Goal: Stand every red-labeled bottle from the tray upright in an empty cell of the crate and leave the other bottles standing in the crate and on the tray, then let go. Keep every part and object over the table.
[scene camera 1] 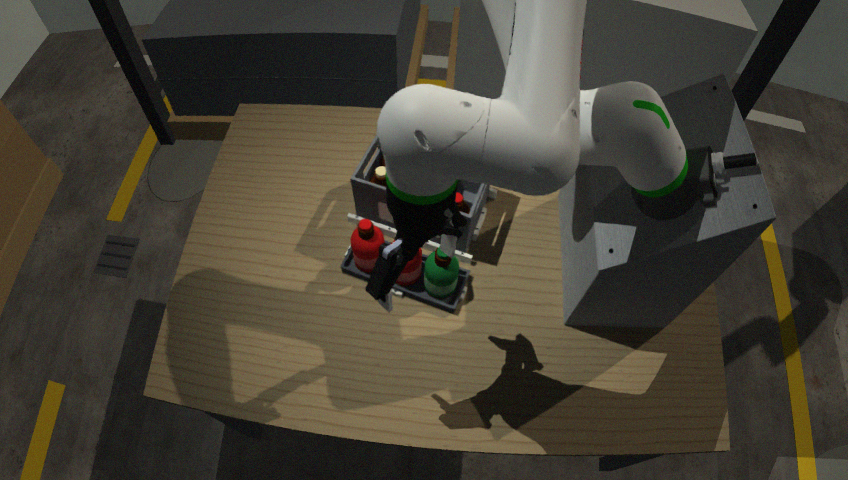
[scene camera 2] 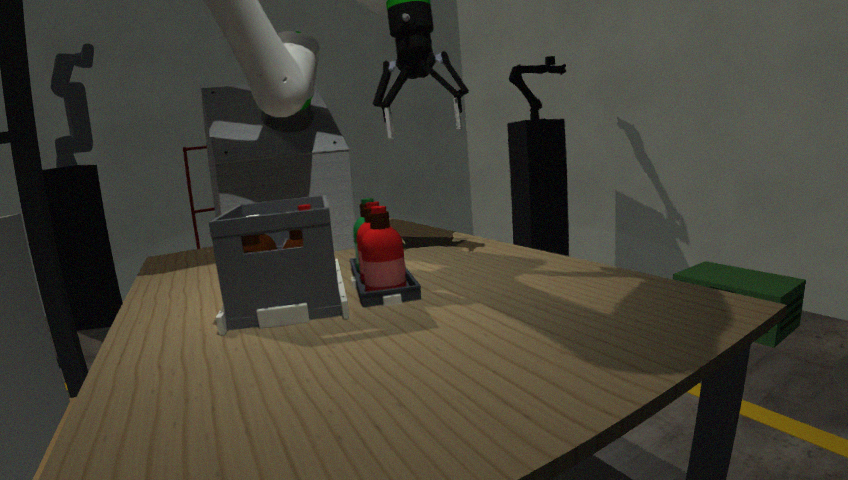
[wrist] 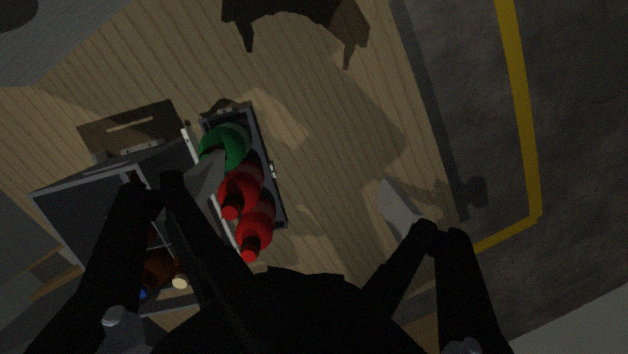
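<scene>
Visible in the scene is the gripper, at (scene camera 2: 425,133), at (scene camera 1: 417,278) and at (wrist: 304,177). A green bottle appears at (scene camera 1: 441,272) and again at (wrist: 234,137), and a red bottle (scene camera 2: 383,261) is visible too.
</scene>
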